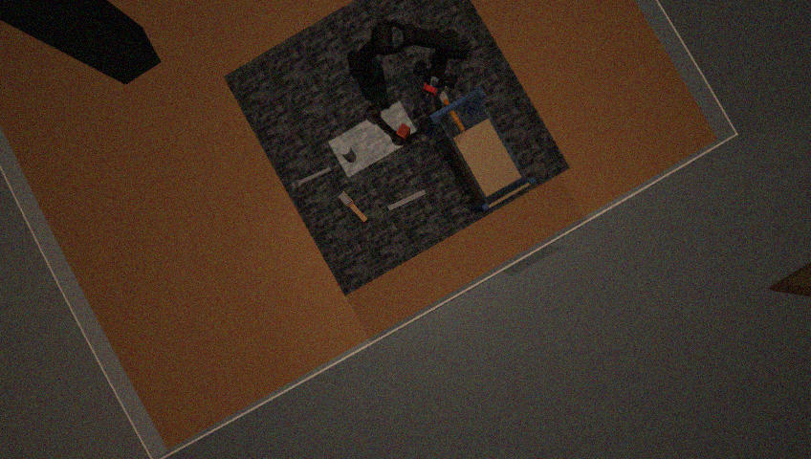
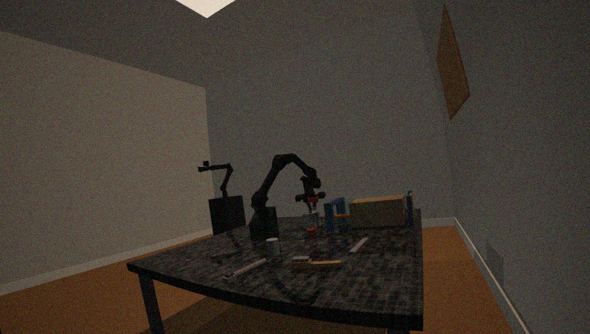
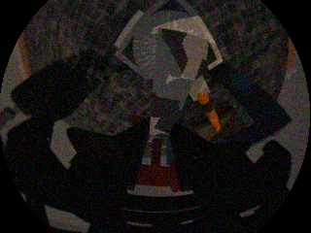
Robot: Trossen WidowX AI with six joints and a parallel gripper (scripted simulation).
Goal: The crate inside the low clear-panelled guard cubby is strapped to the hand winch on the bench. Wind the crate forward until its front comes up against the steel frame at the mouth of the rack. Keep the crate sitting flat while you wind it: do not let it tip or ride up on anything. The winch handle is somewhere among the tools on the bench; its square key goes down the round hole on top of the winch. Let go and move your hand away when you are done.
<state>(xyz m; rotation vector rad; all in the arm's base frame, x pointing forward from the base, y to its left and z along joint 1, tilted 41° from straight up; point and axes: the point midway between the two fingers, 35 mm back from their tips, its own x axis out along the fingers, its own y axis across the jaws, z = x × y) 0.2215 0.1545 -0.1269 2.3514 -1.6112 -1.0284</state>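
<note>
Now: gripper tip 50 mm below the red grip, 20 mm to the left of it and 20 mm short of it. Also, from my gripper tip: blue steel frame: 110 mm ahead, 60 mm to the left, 20 mm below; winch handle: 20 mm above, 10 mm to the left, 10 mm behind; winch: 90 mm below, 60 mm behind, 50 mm to the left.
</note>
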